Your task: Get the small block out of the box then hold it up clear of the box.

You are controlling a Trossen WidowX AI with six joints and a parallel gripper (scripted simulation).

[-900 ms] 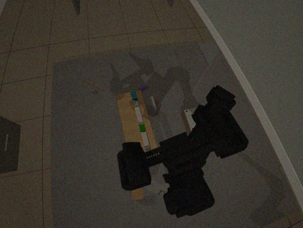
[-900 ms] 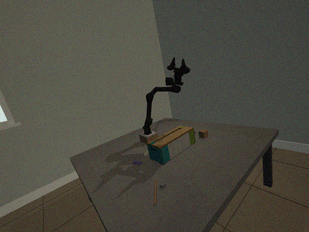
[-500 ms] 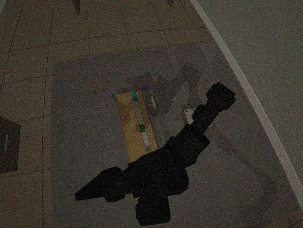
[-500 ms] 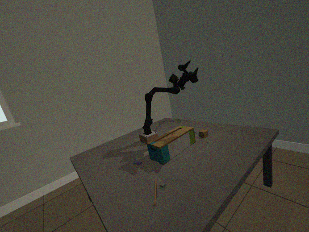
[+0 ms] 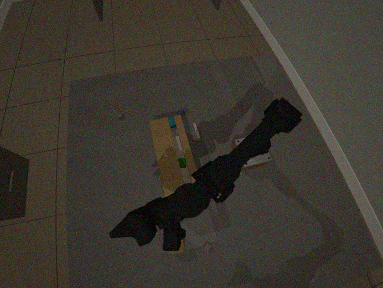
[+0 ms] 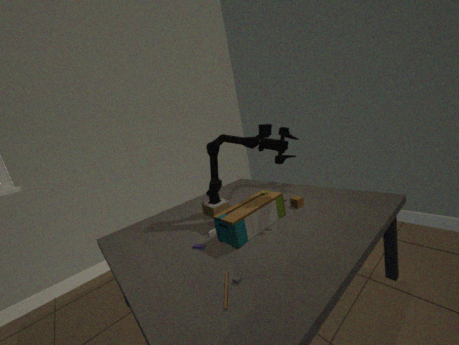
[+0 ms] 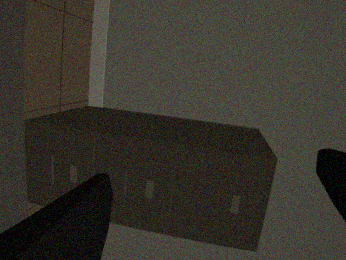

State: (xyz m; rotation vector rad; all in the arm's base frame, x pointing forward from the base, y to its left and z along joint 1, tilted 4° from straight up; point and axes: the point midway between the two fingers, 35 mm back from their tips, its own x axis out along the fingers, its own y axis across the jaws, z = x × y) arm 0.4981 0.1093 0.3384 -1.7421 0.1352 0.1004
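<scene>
The green block lies 280 mm below my gripper tip, 230 mm behind it and 170 mm to the right of it. The rest, counted from my gripper tip: long wooden-topped box: 310 mm below, 250 mm behind, 190 mm to the right; then purple piece: 460 mm to the right, 360 mm below, 350 mm behind; then wooden cube: 340 mm below, 110 mm to the left, 90 mm behind.
</scene>
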